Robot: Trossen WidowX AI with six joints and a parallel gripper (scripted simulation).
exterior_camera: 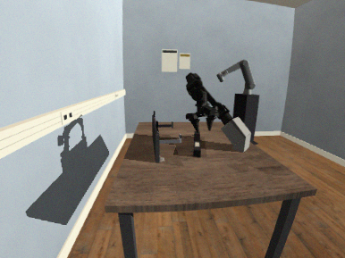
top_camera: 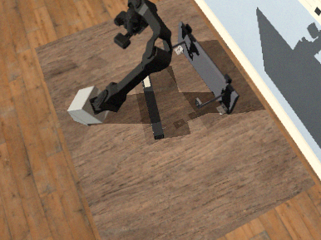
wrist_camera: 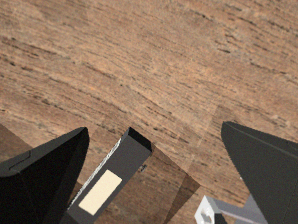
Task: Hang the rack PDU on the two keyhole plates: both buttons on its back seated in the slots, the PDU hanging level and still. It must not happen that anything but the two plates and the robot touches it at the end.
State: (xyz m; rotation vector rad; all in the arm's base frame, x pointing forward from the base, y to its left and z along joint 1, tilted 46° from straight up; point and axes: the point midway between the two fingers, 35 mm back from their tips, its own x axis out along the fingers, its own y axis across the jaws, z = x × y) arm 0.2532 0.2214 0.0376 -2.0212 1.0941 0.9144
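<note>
The rack PDU lies 230 mm to the right of my hand, 170 mm below it and 100 mm behind it. Also, from my hand: black upright panel (280 mm to the right, 180 mm ahead, 130 mm below).
</note>
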